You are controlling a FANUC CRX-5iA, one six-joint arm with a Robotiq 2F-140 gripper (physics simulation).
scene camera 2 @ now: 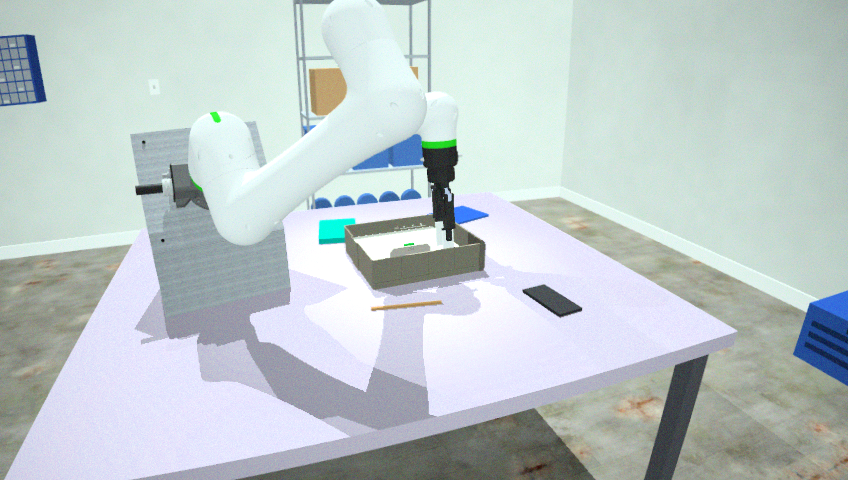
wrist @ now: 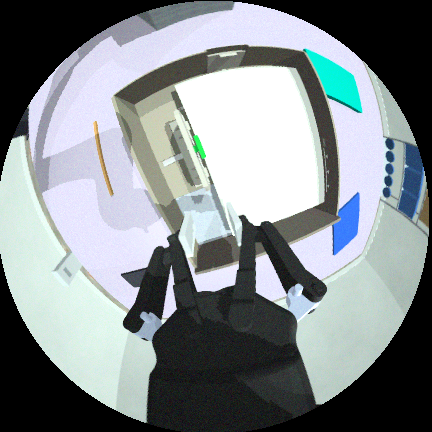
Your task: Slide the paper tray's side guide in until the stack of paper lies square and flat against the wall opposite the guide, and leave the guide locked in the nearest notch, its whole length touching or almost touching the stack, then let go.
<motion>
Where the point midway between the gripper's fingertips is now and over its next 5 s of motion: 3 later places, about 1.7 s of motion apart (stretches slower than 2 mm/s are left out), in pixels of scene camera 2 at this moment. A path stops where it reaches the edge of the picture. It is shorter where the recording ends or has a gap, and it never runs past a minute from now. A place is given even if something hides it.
My gripper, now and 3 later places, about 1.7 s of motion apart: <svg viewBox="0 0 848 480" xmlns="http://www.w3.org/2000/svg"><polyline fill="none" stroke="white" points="445,248 413,255 425,246 427,256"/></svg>
</motion>
